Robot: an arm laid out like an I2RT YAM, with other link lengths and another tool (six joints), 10 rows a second.
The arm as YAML. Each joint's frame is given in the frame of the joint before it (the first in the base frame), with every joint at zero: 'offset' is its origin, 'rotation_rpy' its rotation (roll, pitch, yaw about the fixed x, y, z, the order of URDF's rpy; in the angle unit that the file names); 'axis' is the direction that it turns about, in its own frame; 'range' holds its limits. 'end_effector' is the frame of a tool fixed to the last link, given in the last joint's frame.
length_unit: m
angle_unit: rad
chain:
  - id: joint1
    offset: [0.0, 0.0, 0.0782]
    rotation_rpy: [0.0, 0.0, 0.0]
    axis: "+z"
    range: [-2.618, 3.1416]
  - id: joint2
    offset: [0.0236, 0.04, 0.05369]
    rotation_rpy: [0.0, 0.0, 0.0]
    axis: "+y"
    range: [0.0, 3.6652]
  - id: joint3
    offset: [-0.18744, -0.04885, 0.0]
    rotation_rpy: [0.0, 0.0, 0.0]
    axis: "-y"
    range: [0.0, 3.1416]
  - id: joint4
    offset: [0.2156, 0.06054, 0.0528]
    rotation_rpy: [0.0, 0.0, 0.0]
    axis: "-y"
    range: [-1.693, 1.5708]
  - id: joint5
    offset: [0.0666, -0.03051, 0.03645]
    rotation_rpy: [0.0, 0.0, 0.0]
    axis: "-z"
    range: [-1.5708, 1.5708]
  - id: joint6
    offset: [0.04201, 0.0, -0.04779]
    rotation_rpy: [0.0, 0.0, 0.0]
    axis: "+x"
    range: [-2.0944, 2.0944]
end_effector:
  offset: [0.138, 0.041, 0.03]
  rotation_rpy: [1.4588, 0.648, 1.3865]
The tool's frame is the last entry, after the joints.
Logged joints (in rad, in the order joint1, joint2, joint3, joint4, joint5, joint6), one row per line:
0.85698 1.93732 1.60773 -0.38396 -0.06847 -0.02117
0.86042 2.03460 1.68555 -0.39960 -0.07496 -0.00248
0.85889 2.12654 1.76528 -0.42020 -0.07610 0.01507
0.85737 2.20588 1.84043 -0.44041 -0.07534 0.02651
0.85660 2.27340 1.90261 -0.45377 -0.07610 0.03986
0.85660 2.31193 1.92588 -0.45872 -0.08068 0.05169
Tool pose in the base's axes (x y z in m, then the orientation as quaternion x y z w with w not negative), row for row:
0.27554 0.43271 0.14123 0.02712 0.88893 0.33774 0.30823
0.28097 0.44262 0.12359 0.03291 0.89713 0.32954 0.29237
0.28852 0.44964 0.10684 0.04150 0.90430 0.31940 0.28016
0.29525 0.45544 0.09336 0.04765 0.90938 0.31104 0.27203
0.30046 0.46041 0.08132 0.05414 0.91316 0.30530 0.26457
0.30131 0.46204 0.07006 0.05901 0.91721 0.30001 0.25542
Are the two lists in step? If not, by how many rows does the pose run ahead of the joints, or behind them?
They are in step.
